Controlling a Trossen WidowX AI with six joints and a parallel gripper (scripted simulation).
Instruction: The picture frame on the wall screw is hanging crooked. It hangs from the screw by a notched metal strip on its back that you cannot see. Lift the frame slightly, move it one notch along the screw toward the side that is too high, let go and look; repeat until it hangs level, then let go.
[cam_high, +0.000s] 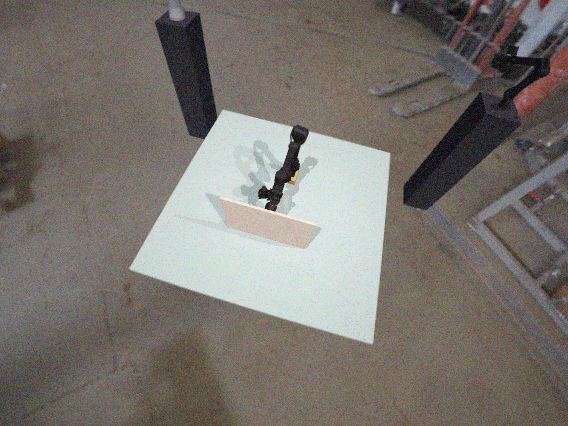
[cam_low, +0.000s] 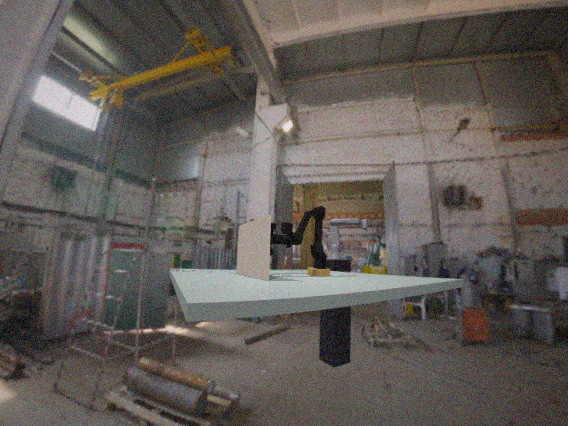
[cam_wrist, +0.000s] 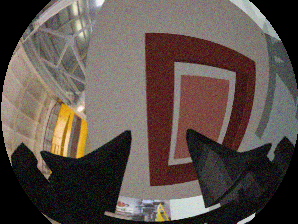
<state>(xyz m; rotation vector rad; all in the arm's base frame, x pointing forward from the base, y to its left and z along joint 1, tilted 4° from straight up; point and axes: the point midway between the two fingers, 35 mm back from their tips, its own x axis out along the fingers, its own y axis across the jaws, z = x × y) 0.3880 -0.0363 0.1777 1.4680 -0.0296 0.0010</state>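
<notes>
The picture frame is 10 mm ahead of my gripper tip, 10 mm to the right of it and 50 mm below it. From my gripper tip the other things lie so: wall panel (20 mm ahead, 60 mm below).
</notes>
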